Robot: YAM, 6 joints.
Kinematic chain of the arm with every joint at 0, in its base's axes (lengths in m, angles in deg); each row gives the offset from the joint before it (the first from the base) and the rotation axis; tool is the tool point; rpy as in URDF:
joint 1: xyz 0 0 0.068 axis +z
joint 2: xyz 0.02 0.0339 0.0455 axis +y
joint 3: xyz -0.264 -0.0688 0 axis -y
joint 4: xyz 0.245 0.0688 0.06 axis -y
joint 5: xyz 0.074 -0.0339 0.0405 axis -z
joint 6: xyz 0.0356 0 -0.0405 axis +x
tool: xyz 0 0 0 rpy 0 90 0
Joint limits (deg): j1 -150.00..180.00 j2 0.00..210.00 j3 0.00..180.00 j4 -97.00..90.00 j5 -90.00..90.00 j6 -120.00..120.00
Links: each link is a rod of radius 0.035 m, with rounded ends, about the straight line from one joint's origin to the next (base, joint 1, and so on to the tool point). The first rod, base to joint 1, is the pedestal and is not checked.
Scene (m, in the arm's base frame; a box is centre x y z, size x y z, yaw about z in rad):
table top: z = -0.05
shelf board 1: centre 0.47 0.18 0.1 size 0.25 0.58 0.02 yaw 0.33
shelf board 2: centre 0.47 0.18 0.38 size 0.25 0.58 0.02 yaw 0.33
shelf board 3: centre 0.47 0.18 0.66 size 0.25 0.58 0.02 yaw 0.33
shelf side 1: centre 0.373 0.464 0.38 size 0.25 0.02 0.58 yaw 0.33
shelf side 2: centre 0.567 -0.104 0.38 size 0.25 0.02 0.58 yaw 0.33
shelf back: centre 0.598 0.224 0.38 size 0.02 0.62 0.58 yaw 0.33
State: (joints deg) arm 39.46 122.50 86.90 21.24 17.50 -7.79
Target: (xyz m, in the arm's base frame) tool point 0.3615 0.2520 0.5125
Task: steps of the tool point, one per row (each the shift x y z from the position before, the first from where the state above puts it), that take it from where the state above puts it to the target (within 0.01 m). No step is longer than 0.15 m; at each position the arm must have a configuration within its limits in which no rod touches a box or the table.
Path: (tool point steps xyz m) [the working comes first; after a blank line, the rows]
Joints at the target: 36.13 111.45 119.01 27.09 15.72 -7.79
Straight joint move there: touches shelf board 2.

1: -0.0742 -0.0102 0.0150
2: -0.0728 -0.0254 0.0002
3: -0.0665 -0.0375 -0.0151
4: 0.0351 0.0138 0.0965
5: 0.0180 -0.0112 0.1018
6: -0.0036 -0.0327 0.0986
7: 0.0427 0.0192 0.0086
8: 0.0445 0.0154 0.0000
9: 0.0450 0.0107 -0.0086

